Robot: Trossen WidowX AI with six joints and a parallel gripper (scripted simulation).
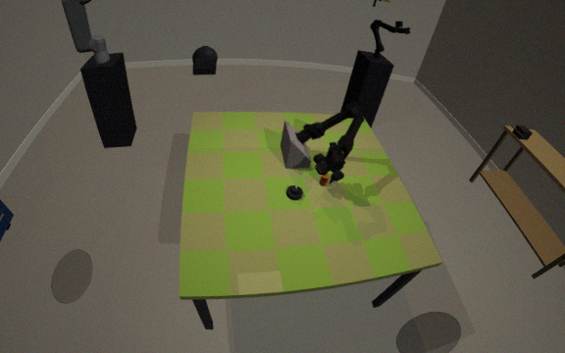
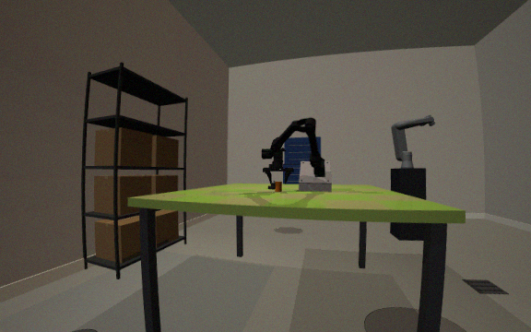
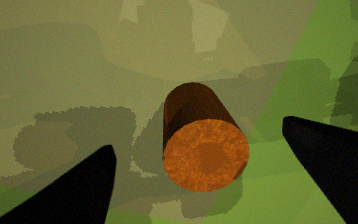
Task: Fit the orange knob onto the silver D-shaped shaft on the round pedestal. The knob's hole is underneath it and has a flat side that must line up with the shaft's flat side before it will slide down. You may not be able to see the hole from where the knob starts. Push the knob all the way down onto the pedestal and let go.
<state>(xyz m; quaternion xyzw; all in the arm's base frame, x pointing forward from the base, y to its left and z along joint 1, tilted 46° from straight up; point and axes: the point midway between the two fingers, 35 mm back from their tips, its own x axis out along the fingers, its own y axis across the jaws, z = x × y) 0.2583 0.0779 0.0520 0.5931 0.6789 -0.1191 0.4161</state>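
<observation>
My gripper tip is right at the orange knob. Round my gripper tip: round pedestal (180 mm to the right, 60 mm ahead, 20 mm below).
</observation>
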